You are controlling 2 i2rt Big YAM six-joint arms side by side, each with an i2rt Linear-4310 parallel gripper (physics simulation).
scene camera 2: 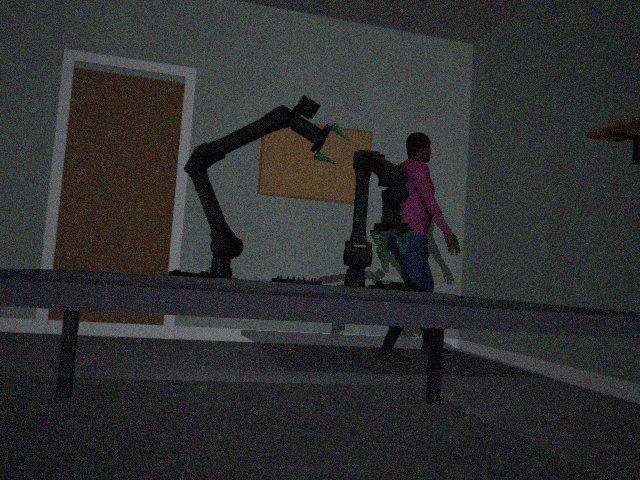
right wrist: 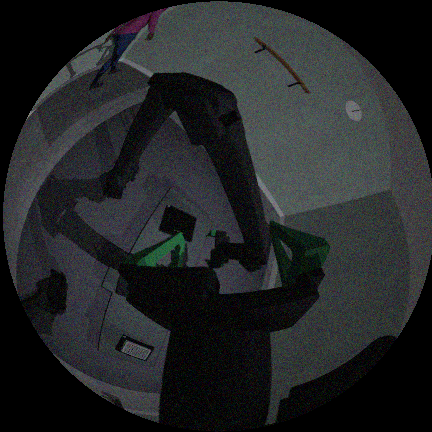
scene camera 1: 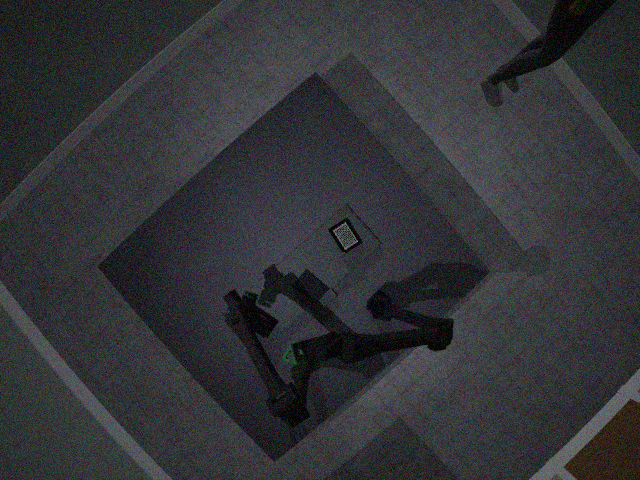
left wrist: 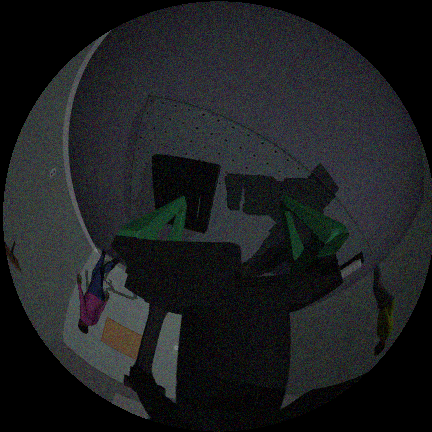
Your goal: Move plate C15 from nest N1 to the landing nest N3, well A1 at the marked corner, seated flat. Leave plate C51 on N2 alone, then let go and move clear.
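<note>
A plate with a white well grid (scene camera 1: 344, 235) (right wrist: 136, 349) sits in a black nest on the perforated board; part of it (left wrist: 351, 268) shows at the left wrist view's right edge. A dark block (scene camera 1: 263, 321) (left wrist: 182, 180) (right wrist: 176, 220), a nest or dark plate, lies below my left gripper. Labels, nest numbers and well A1 are unreadable. My left gripper (scene camera 2: 392, 248) (left wrist: 233, 199) (right wrist: 205, 247) is open, pointing down above the board with no plate between its fingers. My right gripper (scene camera 2: 340, 150) is open and empty, high and tilted; its green fingers also show in scene camera 1.
A low spiky piece (scene camera 2: 297, 279) stands on the table (scene camera 2: 258, 299) between two flat black pieces. Arm shadows cross the board. The left forearm stands close to the right gripper in the right wrist view. People (scene camera 2: 419, 206) (scene camera 1: 547, 43) are beyond the table.
</note>
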